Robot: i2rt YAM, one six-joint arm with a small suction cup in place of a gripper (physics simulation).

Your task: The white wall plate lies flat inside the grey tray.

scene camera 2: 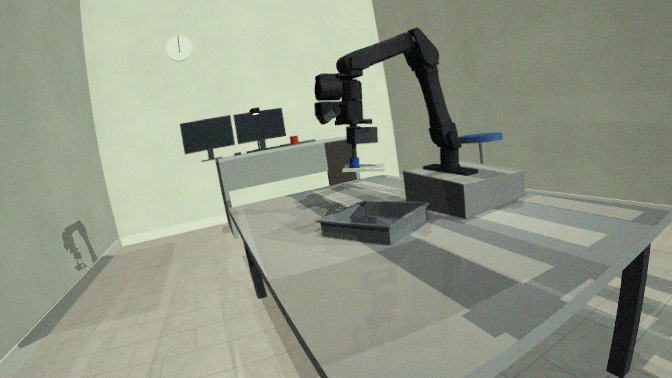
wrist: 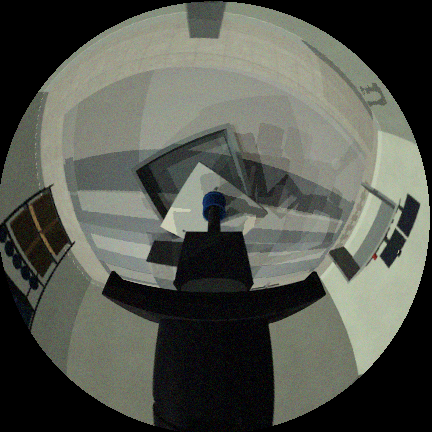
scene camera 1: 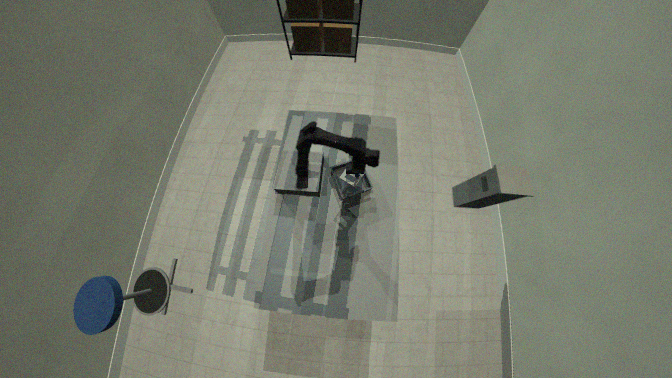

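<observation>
The white wall plate [wrist: 186, 203] [scene camera 2: 370, 166] [scene camera 1: 349, 178] hangs level under my blue suction cup [wrist: 213, 200] [scene camera 2: 355, 162], which sits on its top face. The cup holds it well above the glass table. The grey tray [scene camera 2: 376, 225] [wrist: 183, 146] [scene camera 1: 364, 190] stands on the table below, empty as far as I can see. In the wrist view the plate overlaps one corner of the tray. In scene camera 1 the arm's wrist hides most of the plate.
The arm stands on a grey pedestal [scene camera 2: 463, 190] right behind the tray. A desk with two monitors [scene camera 2: 272, 164] stands past the table's far end. A blue stool [scene camera 2: 480, 137] [scene camera 1: 98, 304], a shelf rack [scene camera 1: 283, 28] and a grey box [scene camera 1: 472, 193] stand on the floor.
</observation>
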